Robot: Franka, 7 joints.
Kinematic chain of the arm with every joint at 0, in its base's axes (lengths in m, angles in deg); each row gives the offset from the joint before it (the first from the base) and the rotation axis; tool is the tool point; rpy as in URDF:
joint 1: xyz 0 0 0.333 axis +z
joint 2: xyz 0 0 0 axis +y
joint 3: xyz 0 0 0.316 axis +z
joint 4: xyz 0.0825 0 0 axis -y
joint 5: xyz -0.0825 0 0.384 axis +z
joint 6: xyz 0 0 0 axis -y
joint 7: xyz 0.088 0 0 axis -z
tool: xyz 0 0 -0.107 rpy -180 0 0
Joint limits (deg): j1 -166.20..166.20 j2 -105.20..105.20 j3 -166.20..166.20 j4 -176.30..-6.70 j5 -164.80..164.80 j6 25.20..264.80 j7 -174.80..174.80
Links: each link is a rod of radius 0.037 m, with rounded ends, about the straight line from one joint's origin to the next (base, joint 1, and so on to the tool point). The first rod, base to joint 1, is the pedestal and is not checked.
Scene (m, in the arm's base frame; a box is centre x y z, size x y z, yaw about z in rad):
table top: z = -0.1
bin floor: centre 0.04 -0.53 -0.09 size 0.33 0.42 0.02 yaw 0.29
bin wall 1: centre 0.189 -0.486 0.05 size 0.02 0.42 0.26 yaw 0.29
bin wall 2: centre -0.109 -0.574 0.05 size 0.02 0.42 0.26 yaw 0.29
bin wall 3: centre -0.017 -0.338 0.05 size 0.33 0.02 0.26 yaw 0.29
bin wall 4: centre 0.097 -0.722 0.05 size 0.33 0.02 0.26 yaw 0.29
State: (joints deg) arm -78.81 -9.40 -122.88 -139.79 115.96 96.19 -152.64
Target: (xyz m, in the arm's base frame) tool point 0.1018 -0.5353 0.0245
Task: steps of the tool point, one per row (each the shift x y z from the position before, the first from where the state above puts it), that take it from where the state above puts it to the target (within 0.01 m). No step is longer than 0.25 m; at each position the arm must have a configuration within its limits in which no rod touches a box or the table.
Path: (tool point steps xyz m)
1: -0.0110 -0.1934 0.0476
2: 0.0683 -0.1917 0.0197
3: 0.1390 -0.1548 -0.0107
4: 0.1878 -0.0897 -0.0380
5: 0.2053 -0.0077 -0.0579
6: 0.0100 -0.0142 -0.0804
7: 0.0007 -0.0007 -0.0896
8: -0.0107 0.0149 -0.0951

